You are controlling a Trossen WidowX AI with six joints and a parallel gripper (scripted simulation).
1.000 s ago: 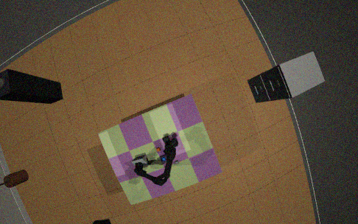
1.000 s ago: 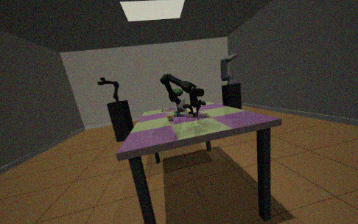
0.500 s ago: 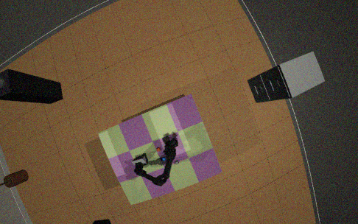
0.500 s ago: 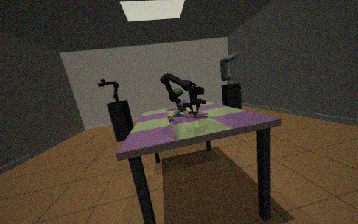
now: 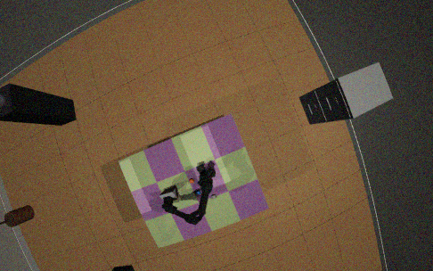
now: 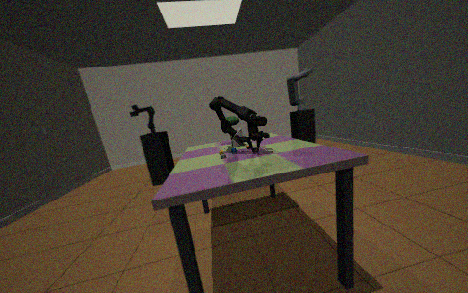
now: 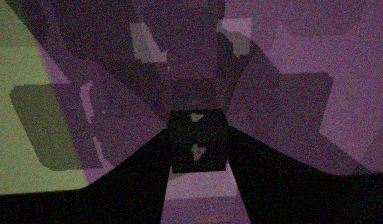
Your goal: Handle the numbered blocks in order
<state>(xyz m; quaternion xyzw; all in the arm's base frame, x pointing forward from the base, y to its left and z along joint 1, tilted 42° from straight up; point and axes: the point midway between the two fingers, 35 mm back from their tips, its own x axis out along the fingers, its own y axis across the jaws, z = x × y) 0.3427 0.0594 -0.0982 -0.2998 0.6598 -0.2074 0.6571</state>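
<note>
Right now the dark block is right at my gripper tip. Round my gripper tip: grey block: 20 mm ahead, 210 mm to the right; then blue block: 100 mm behind, 140 mm to the right; then orange block: 120 mm behind, 30 mm to the right.
</note>
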